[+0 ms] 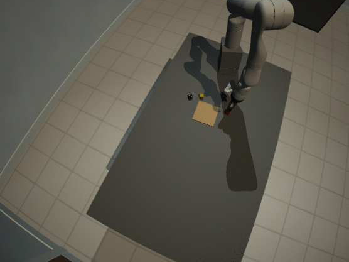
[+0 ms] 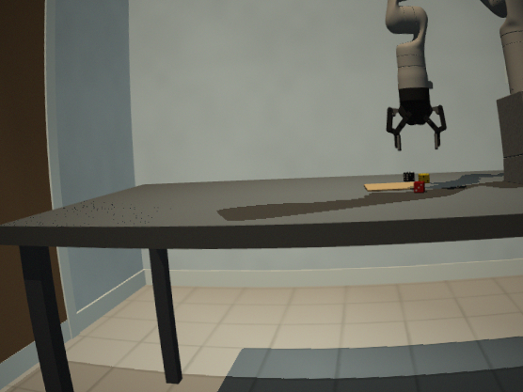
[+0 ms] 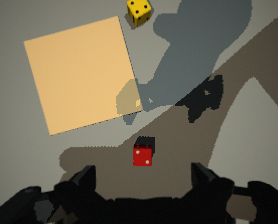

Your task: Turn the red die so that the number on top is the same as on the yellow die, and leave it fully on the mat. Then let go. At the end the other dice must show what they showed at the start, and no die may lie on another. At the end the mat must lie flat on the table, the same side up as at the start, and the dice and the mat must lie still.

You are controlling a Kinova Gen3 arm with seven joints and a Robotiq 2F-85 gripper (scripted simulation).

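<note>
Now: hand 90 mm above the red die. Also, from my hand: yellow die (20 mm behind, 190 mm to the right, 90 mm below); tan mat (70 mm ahead, 120 mm to the right, 100 mm below); black die (20 mm ahead, 260 mm to the right, 90 mm below).
</note>
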